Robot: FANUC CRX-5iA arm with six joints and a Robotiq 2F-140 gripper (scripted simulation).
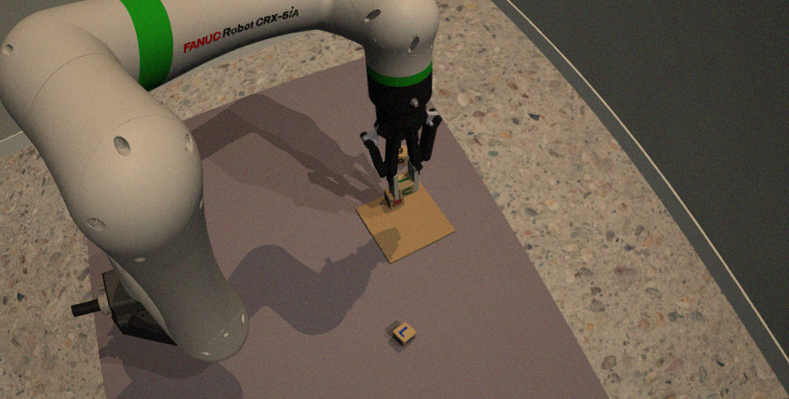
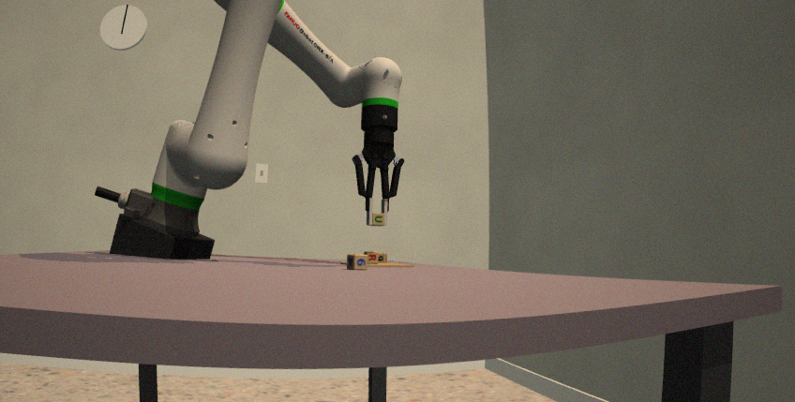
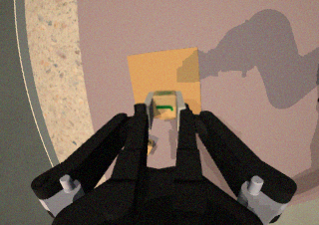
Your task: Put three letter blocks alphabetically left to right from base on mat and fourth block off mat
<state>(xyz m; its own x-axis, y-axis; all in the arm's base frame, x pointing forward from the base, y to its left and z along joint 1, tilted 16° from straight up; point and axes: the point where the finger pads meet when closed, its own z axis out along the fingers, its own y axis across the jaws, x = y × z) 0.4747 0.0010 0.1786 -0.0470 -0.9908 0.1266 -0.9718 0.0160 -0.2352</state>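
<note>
The tan mat lies 130 mm below my hand. Also, from my hand: block marked 9 (60 mm ahead, 140 mm to the left, 120 mm below); then green-lettered block (20 mm below); then red-lettered block (50 mm to the left, 110 mm below).
</note>
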